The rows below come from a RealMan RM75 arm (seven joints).
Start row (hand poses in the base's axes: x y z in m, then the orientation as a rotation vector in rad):
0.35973, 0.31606, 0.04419, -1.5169, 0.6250, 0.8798
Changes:
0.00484, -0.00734, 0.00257, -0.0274, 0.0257, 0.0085
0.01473, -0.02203, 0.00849, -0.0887, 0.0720, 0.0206
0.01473, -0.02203, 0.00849, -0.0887, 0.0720, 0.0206
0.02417, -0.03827, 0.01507, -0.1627, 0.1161, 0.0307
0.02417, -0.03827, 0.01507, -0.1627, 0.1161, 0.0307
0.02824, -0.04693, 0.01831, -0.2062, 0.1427, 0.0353
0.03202, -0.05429, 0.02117, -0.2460, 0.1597, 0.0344
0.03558, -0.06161, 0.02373, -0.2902, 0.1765, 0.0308
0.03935, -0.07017, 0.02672, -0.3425, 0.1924, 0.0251
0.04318, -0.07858, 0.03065, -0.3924, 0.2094, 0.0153
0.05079, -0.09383, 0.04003, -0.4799, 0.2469, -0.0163
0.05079, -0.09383, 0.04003, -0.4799, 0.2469, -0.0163
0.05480, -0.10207, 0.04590, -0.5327, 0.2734, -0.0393
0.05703, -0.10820, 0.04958, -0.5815, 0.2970, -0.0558
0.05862, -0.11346, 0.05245, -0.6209, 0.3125, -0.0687
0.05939, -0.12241, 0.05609, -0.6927, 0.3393, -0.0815
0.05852, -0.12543, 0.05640, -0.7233, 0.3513, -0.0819
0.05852, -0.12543, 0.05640, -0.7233, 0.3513, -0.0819
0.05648, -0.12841, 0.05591, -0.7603, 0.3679, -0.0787
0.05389, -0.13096, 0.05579, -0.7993, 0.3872, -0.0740
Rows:
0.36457, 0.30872, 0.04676, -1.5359, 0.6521, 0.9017
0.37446, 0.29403, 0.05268, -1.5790, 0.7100, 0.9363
0.37446, 0.29403, 0.05268, -1.5790, 0.7100, 0.9363
0.38390, 0.27779, 0.05926, -1.6327, 0.7752, 0.9647
0.38390, 0.27779, 0.05926, -1.6327, 0.7752, 0.9647
0.38797, 0.26913, 0.06250, -1.6631, 0.8155, 0.9806
0.39175, 0.26177, 0.06536, -1.6914, 0.8508, 0.9849
0.39531, 0.25445, 0.06792, -1.7223, 0.8905, 0.9856
0.39908, 0.24589, 0.07091, -1.7595, 0.9360, 0.9814
0.40291, 0.23748, 0.07484, -1.7919, 0.9842, 0.9749
0.41052, 0.22223, 0.08422, -1.8370, 1.0861, 0.9563
0.41052, 0.22223, 0.08422, -1.8370, 1.0861, 0.9563
0.41453, 0.21399, 0.09009, -1.8595, 1.1539, 0.9440
0.41676, 0.20786, 0.09377, -1.8824, 1.2129, 0.9351
0.41835, 0.20260, 0.09664, -1.9023, 1.2577, 0.9248
0.41912, 0.19365, 0.10028, -1.9440, 1.3310, 0.9129
0.41825, 0.19063, 0.10059, -1.9641, 1.3594, 0.9124
0.41825, 0.19063, 0.10059, -1.9641, 1.3594, 0.9124
0.41621, 0.18765, 0.10010, -1.9892, 1.3930, 0.9165
0.41362, 0.18510, 0.09998, -2.0154, 1.4292, 0.9232

